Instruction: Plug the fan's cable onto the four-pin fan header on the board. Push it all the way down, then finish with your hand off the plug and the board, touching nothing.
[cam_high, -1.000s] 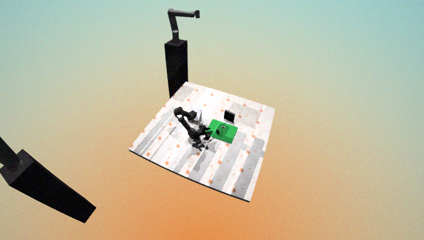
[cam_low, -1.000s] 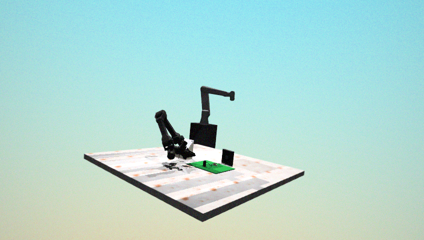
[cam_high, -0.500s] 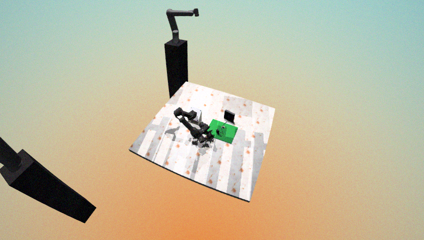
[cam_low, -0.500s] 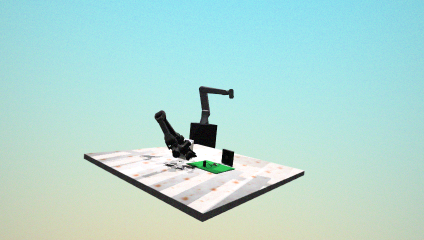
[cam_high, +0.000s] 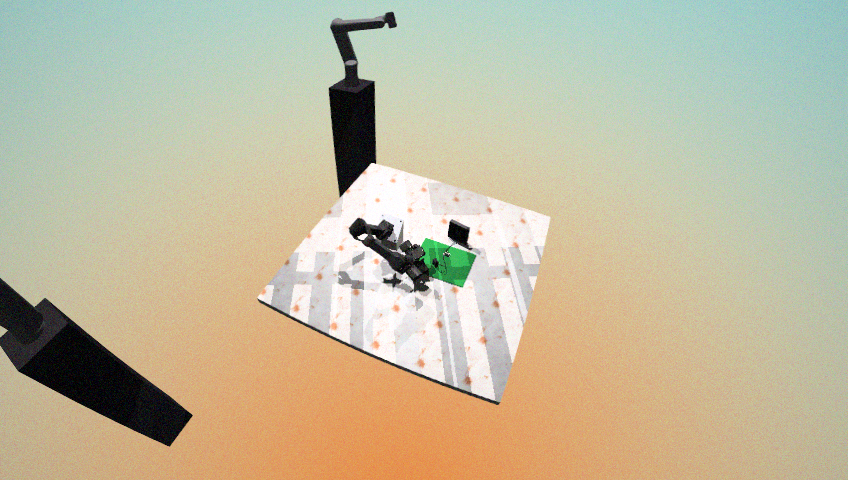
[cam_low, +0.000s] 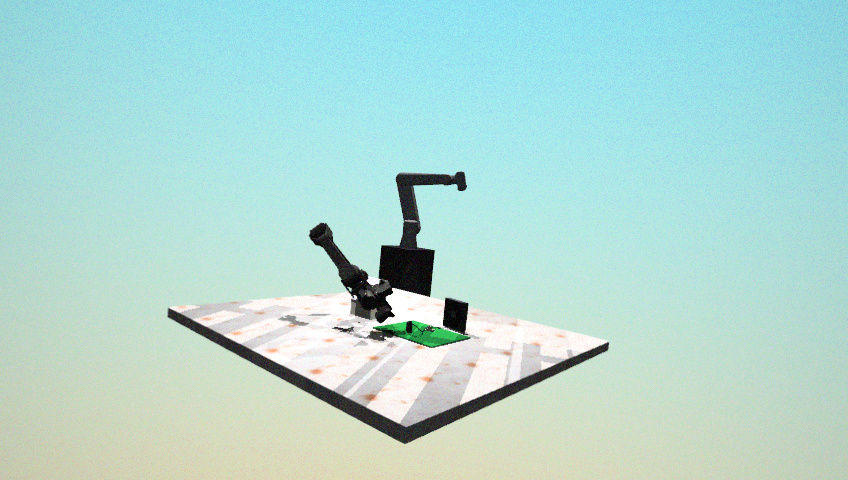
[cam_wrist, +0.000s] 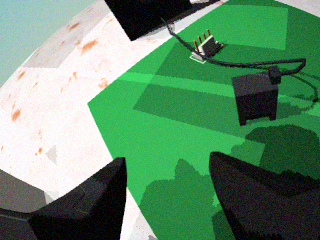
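Right now my gripper tip is 80 mm short of the dark fan plug, 20 mm to the right of it and 40 mm above it. Round my gripper tip: green board 110 mm ahead, 60 mm to the left, 80 mm below; then black fan 110 mm ahead, 250 mm to the left.
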